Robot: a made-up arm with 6 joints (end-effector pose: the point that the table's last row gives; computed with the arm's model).
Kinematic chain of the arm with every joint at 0, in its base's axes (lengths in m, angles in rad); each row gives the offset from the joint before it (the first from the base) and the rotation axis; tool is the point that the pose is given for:
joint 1: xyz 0 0 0.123 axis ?
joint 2: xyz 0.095 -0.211 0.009 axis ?
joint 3: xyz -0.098 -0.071 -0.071 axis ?
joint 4: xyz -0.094 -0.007 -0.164 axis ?
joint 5: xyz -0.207 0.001 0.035 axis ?
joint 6: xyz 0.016 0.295 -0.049 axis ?
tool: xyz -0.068 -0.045 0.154
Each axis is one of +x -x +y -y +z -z.
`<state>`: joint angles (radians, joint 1 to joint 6).
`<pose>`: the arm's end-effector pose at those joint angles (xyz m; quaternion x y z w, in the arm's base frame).
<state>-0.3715 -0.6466 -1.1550 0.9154 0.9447 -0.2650</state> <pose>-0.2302 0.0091 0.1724 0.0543 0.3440 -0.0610 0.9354</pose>
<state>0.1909 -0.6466 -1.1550 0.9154 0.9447 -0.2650</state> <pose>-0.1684 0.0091 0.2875 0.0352 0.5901 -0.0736 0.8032</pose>
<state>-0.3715 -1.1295 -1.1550 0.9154 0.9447 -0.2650</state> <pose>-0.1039 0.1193 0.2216 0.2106 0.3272 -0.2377 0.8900</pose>
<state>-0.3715 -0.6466 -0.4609 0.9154 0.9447 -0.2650</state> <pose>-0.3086 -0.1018 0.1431 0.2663 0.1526 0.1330 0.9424</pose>
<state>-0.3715 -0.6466 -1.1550 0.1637 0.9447 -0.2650</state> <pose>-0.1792 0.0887 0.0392 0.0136 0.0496 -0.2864 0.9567</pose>
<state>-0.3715 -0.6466 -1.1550 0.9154 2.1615 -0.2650</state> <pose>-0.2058 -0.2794 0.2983 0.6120 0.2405 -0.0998 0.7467</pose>
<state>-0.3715 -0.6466 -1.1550 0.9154 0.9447 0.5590</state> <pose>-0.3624 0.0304 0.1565 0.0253 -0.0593 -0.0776 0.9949</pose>
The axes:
joint 1: +y
joint 2: +z
joint 3: +x
joint 4: +z
joint 5: +x
joint 6: -y

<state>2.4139 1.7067 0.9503 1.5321 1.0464 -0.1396</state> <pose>-0.4546 -0.3938 -0.0466 -0.8369 0.1151 0.0237 0.5346</pose>
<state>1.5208 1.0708 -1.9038 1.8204 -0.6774 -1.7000</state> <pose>0.1204 -0.6897 -0.0633 0.7935 0.1869 -0.5733 0.0827</pose>
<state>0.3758 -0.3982 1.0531 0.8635 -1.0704 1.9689</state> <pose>-0.3484 0.0932 -0.2774 -0.0123 -0.9147 0.0816 0.3957</pose>
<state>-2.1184 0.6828 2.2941 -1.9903 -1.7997 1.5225</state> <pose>-0.3738 -0.3828 -0.1297 -0.2769 -0.5418 0.4788 0.6329</pose>
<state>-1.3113 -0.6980 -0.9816 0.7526 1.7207 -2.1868</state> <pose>-0.0198 -0.0233 0.0628 0.1401 0.5583 0.4706 0.6687</pose>
